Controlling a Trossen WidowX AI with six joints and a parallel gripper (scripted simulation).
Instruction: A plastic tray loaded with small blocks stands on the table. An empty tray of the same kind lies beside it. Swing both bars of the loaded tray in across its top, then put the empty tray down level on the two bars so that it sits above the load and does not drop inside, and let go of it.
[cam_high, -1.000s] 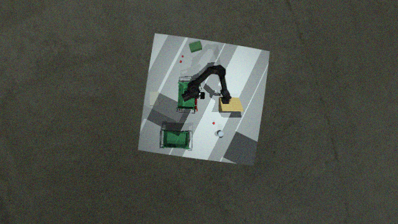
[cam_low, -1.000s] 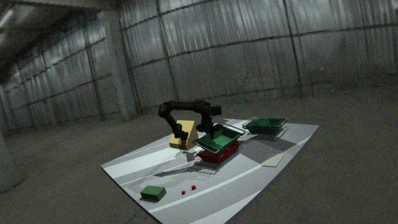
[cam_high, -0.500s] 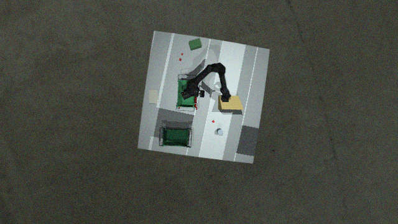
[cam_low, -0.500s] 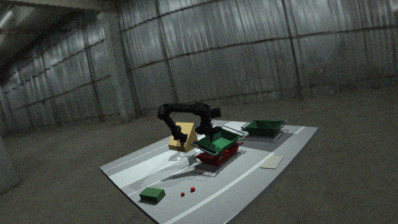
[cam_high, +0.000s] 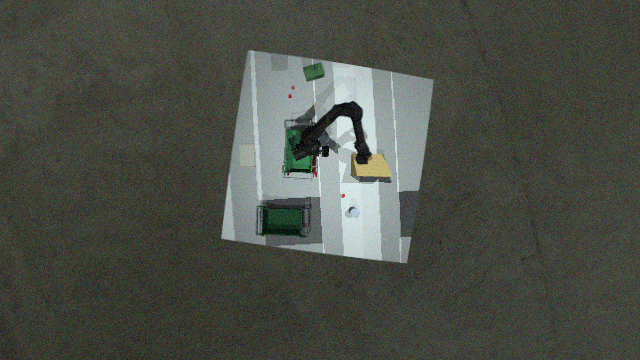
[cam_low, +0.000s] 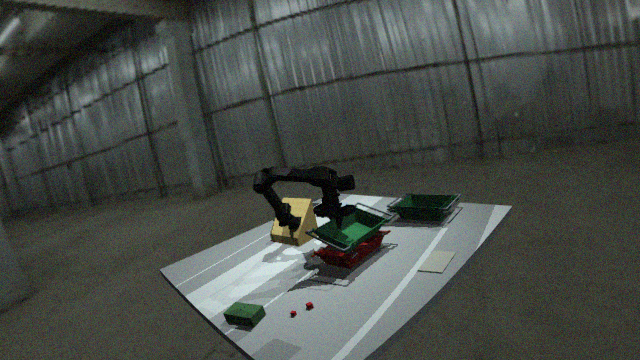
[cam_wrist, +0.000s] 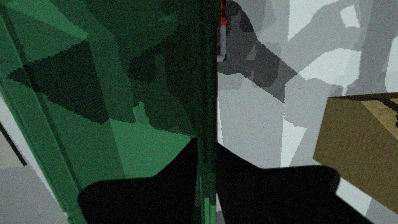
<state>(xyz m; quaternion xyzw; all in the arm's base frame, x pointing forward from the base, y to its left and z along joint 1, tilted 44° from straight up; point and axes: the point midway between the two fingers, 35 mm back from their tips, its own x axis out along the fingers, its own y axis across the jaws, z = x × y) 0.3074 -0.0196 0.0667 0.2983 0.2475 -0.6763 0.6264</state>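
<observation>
Now: gripper tip 80 mm short of the green tray, 10 mm to the left of it and 10 mm below it. The rest, counted from my gripper tip: pale flat card: 440 mm ahead, 110 mm below, 10 mm to the right; dark green box: 550 mm to the right, 90 mm below, 30 mm behind; grey cylinder: 390 mm to the left, 260 mm behind, 80 mm below.
</observation>
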